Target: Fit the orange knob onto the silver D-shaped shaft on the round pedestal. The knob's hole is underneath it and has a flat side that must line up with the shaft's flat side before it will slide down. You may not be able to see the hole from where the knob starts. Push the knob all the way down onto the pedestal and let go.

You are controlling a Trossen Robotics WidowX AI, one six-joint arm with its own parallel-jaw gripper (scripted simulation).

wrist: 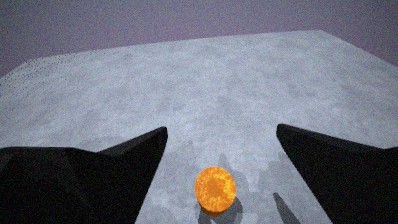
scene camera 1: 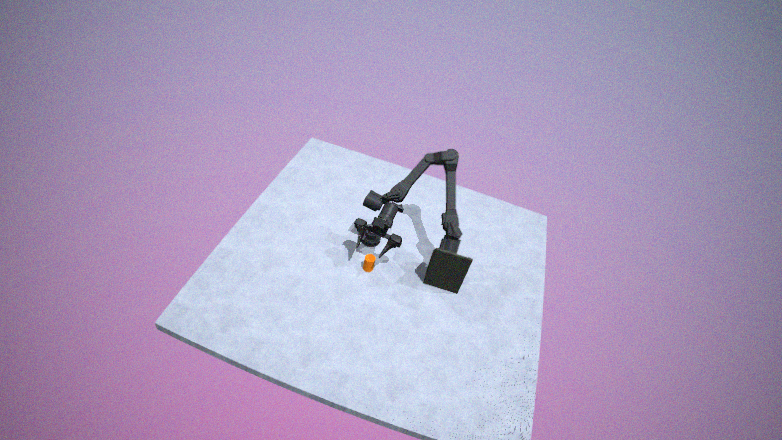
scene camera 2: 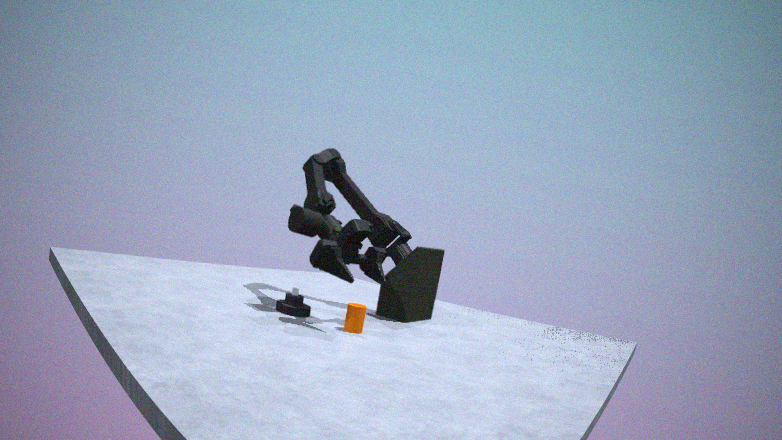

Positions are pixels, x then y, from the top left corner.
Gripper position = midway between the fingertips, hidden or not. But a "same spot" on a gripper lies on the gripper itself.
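Scene:
You'd find my gripper in scene camera 1 [367, 252], and it's there in the wrist view and in scene camera 2 as well. On the gripper, [wrist: 118, 177] and [scene camera 2: 373, 265] are the same spot.

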